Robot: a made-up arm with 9 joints. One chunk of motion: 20 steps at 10 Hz.
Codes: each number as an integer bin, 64 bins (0 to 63) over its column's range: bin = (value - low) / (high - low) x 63, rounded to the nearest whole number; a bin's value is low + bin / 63 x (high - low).
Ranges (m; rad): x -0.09..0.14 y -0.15..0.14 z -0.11..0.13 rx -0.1..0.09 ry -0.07..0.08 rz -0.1..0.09
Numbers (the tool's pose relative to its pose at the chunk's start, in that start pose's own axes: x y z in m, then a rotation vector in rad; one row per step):
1: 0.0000 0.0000 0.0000 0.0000 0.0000 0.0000
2: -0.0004 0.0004 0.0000 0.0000 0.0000 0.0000
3: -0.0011 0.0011 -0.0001 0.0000 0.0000 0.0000
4: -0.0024 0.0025 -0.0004 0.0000 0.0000 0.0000
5: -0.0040 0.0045 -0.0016 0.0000 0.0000 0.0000
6: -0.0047 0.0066 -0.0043 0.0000 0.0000 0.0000
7: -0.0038 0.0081 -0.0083 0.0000 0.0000 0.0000
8: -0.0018 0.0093 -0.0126 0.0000 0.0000 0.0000
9: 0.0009 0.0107 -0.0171 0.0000 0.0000 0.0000
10: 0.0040 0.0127 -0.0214 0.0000 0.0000 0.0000
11: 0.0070 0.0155 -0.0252 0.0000 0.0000 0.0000
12: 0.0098 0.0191 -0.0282 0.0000 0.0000 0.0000
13: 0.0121 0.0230 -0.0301 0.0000 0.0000 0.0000
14: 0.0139 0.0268 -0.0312 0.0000 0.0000 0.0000
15: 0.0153 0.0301 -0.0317 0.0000 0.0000 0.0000
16: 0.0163 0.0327 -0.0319 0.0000 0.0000 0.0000
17: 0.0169 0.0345 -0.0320 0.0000 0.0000 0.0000
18: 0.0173 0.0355 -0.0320 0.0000 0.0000 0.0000
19: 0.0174 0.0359 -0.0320 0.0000 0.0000 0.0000
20: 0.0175 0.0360 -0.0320 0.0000 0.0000 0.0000
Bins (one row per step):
1: 25 33 29 33 29 33
2: 25 33 29 33 29 33
3: 24 33 29 33 29 33
4: 24 33 29 33 29 33
5: 24 34 28 33 29 33
6: 23 34 28 33 29 33
7: 24 34 27 33 29 33
8: 24 35 26 33 29 33
9: 25 35 24 33 29 33
10: 26 35 23 33 29 33
11: 27 36 22 33 29 33
12: 27 37 21 33 29 33
13: 28 38 21 33 29 33
14: 28 38 21 33 29 33
15: 29 39 21 33 29 33
16: 29 40 21 33 29 33
17: 29 40 20 33 29 33
18: 29 40 20 33 29 33
19: 29 40 20 33 29 33
20: 29 40 20 33 29 33

